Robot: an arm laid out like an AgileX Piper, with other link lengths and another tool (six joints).
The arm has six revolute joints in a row. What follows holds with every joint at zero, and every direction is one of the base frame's. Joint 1 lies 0.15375 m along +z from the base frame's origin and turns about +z. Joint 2 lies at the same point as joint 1 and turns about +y. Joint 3 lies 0.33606 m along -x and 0.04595 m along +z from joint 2 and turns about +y. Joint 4 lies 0.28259 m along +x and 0.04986 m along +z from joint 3 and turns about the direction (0.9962, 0, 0.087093). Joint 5 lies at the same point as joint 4 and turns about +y. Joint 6 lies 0.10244 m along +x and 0.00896 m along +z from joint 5 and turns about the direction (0.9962, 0, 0.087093). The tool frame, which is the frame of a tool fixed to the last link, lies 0.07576 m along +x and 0.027 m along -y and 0.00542 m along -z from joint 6; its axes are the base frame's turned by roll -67.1, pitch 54.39 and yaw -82.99 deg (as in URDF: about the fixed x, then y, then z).
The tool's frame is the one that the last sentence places.
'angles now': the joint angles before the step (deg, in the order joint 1, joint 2, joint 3, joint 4, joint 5, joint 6). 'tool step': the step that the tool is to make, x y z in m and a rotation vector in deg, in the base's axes. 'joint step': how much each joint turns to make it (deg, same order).
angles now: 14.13, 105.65, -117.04, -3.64, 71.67, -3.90
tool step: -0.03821, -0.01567, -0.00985, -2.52, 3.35, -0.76
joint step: -0.06, -6.59, 10.53, -1.84, -0.05, 0.29
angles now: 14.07, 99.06, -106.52, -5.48, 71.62, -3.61
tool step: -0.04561, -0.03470, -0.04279, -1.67, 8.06, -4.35
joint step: -3.03, -6.17, 14.66, -0.52, -0.13, 1.42
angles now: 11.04, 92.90, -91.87, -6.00, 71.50, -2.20
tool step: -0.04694, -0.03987, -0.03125, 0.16, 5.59, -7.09
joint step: -5.08, -5.78, 11.89, 0.25, -0.40, 2.20
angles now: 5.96, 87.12, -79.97, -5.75, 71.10, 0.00
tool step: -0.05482, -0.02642, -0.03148, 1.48, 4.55, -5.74
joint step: -4.83, -6.57, 12.31, 1.52, -1.22, 0.92
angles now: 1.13, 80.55, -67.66, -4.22, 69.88, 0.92
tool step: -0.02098, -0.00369, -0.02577, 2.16, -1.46, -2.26
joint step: -1.97, -3.70, 8.47, 2.07, -6.23, 0.27
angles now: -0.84, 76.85, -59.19, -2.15, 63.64, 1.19
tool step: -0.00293, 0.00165, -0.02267, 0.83, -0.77, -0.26
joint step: -0.19, -0.20, 4.76, 0.83, -5.32, 0.01
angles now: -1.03, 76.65, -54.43, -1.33, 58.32, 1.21
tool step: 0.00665, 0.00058, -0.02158, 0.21, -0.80, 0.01
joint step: 0.00, 1.72, 2.98, 0.18, -5.49, 0.04
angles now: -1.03, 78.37, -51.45, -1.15, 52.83, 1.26
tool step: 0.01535, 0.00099, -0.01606, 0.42, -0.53, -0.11
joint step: 0.01, 3.30, 0.27, 0.44, -4.09, 0.00
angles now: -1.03, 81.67, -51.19, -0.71, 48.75, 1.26
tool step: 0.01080, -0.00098, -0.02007, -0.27, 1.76, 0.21
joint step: 0.00, 4.01, 0.00, -0.35, -2.26, -0.01
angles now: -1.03, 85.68, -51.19, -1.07, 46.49, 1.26
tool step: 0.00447, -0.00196, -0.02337, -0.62, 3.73, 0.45
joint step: 0.01, 4.33, 0.04, -0.82, -0.65, 0.00
